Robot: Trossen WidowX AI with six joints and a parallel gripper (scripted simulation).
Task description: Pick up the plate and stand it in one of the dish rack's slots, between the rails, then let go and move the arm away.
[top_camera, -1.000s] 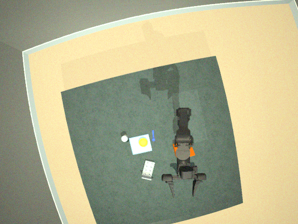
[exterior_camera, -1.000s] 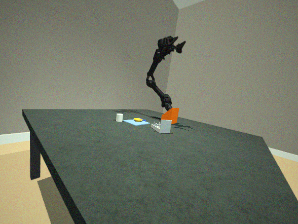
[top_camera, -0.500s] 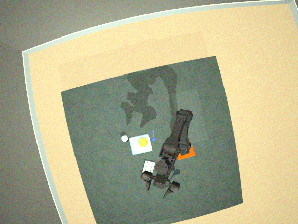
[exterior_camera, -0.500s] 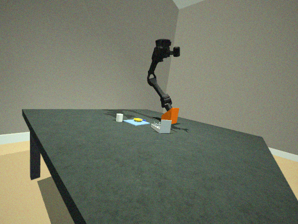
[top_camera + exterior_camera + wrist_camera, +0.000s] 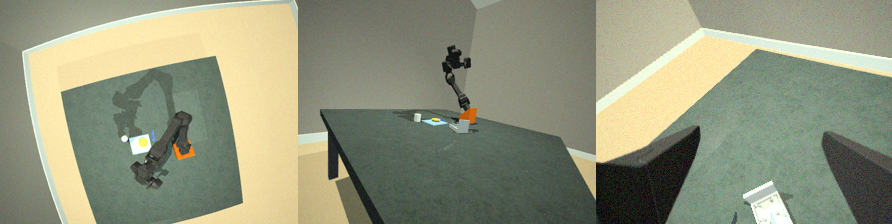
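The yellow plate is 60 mm behind my gripper tip, 170 mm to the right of it and 360 mm below it. From my gripper tip the other things lie so: dish rack: 30 mm behind, 40 mm to the left, 360 mm below; then light blue mat: 30 mm behind, 160 mm to the right, 380 mm below; then small white cup: 60 mm ahead, 240 mm to the right, 360 mm below.
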